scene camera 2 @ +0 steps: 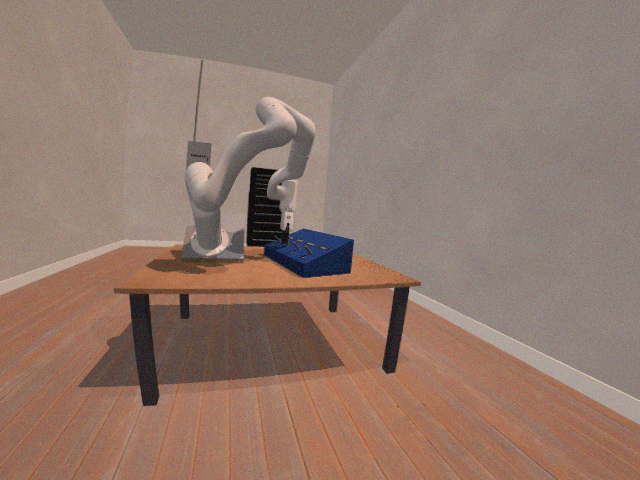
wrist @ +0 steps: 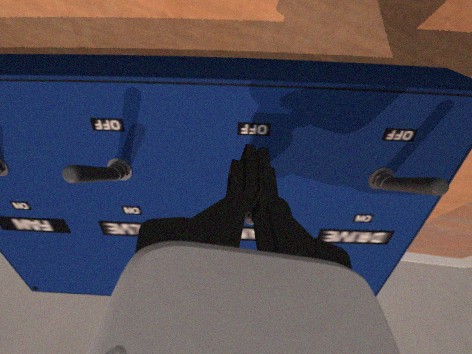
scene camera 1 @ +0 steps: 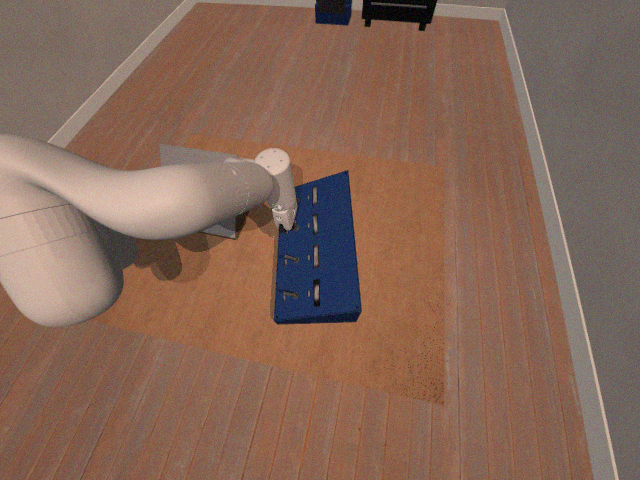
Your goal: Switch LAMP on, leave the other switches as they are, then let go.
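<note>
A blue sloped switch panel (scene camera 1: 336, 242) (scene camera 2: 330, 263) (wrist: 190, 107) stands on the table. My gripper (scene camera 1: 285, 228) (scene camera 2: 285, 242) (wrist: 250, 160) is shut and empty, its tips low over the panel by an OFF label in the wrist view. The switch there is mostly hidden; a small grey bit (wrist: 249, 218) shows between the fingers, and its name label is covered too much to read. The VALVE switch (wrist: 95, 174) (scene camera 1: 292, 258) and the DRIVE switch (wrist: 410, 185) stand on either side of the fingers. The FAN switch (wrist: 3, 168) (scene camera 1: 291, 295) is cut off at the wrist view's left edge.
The wooden table (scene camera 1: 403, 289) (scene camera 2: 232, 281) carries the panel and the arm's base plate (scene camera 1: 222, 229) (scene camera 2: 235, 250). A row of slotted windows (scene camera 1: 315, 256) runs beside the switches. A black cabinet (scene camera 2: 258, 206) stands behind the table.
</note>
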